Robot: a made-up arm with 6 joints. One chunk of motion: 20 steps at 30 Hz.
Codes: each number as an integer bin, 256 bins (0 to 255) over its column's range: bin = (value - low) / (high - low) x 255, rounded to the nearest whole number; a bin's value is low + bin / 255 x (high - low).
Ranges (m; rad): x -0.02..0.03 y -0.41..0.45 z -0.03..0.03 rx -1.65..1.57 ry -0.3..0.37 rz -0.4..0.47
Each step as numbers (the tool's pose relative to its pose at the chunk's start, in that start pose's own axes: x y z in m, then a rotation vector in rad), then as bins.
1 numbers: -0.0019 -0.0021 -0.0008 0.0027 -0.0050 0.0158
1 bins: 92 121 124 131 112 122
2 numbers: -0.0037 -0.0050 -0.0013 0.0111 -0.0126 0.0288
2 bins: 83 120 122 132 109 126
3 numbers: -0.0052 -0.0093 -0.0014 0.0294 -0.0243 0.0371
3 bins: 75 119 122 133 105 128
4 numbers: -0.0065 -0.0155 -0.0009 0.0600 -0.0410 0.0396
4 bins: 69 117 124 135 99 129
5 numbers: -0.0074 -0.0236 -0.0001 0.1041 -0.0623 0.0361
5 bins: 64 115 127 139 90 128
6 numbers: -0.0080 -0.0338 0.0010 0.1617 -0.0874 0.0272
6 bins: 61 112 132 143 81 125
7 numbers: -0.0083 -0.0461 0.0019 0.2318 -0.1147 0.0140
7 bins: 60 108 136 149 71 121
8 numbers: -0.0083 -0.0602 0.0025 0.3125 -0.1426 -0.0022
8 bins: 60 104 138 155 60 117
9 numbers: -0.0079 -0.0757 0.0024 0.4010 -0.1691 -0.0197
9 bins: 62 99 138 162 50 111
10 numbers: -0.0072 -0.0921 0.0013 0.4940 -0.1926 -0.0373
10 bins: 65 94 133 170 41 106
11 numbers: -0.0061 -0.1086 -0.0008 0.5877 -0.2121 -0.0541
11 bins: 71 89 124 177 33 101
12 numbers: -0.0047 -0.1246 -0.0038 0.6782 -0.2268 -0.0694
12 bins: 78 85 111 184 28 97
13 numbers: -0.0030 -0.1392 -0.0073 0.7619 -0.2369 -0.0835
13 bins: 87 80 96 191 24 93
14 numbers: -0.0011 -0.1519 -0.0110 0.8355 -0.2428 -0.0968
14 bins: 96 77 81 197 22 89
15 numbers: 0.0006 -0.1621 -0.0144 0.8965 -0.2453 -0.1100
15 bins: 105 74 66 202 21 85
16 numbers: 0.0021 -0.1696 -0.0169 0.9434 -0.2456 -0.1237
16 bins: 113 71 56 205 21 81
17 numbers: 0.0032 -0.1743 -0.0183 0.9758 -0.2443 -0.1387
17 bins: 118 70 50 208 21 77
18 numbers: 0.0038 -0.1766 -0.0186 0.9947 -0.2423 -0.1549
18 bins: 121 69 48 209 22 72
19 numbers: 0.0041 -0.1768 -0.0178 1.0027 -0.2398 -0.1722
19 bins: 123 69 52 210 23 67
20 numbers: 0.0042 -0.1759 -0.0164 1.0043 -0.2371 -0.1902
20 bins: 123 69 58 210 24 61
